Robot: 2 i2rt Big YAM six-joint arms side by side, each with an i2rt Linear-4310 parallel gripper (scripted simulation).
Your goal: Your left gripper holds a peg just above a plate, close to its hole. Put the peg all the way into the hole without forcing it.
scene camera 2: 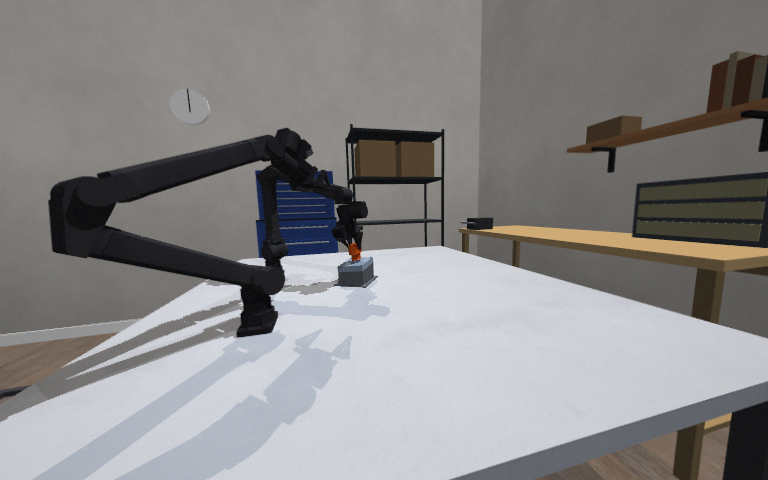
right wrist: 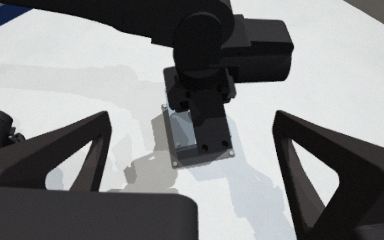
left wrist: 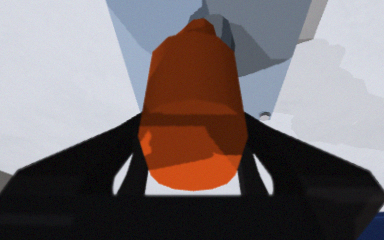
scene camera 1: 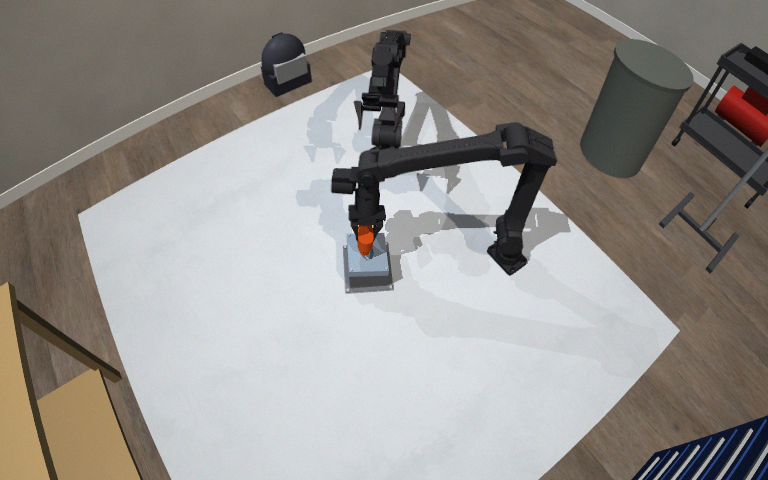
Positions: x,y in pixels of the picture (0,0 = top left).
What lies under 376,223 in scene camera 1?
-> The left gripper.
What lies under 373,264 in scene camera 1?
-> A blue-grey plate.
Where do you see a blue-grey plate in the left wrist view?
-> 264,45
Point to a blue-grey plate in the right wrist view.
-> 181,123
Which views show the right gripper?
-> Scene camera 2, the right wrist view and scene camera 1 only.
